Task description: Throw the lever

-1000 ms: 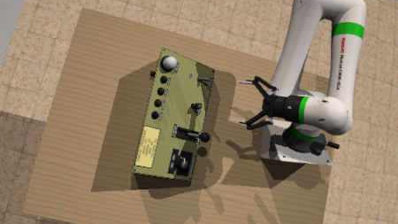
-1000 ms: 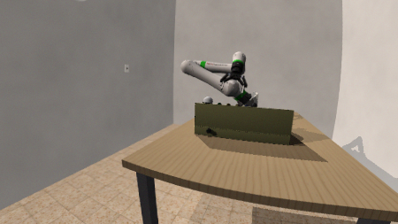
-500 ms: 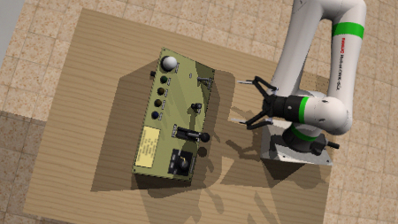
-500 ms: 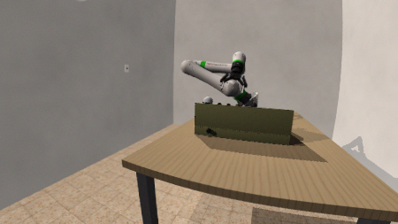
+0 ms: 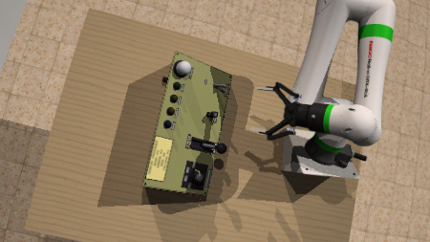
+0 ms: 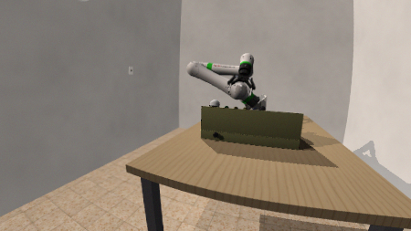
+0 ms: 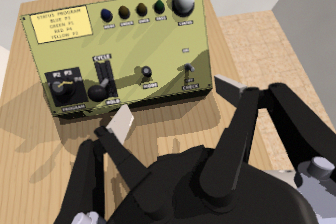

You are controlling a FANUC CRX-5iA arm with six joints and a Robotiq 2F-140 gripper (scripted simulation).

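My gripper is now 160 mm short of the olive console, 140 mm above it and 110 mm to the right of it. From my hand the other things lie so: mode push knob: 130 mm ahead, 120 mm below, 60 mm to the left; rotary program selector: 280 mm to the left, 120 mm below, 110 mm ahead; toggle switch: 140 mm ahead, 120 mm below, 60 mm to the right.
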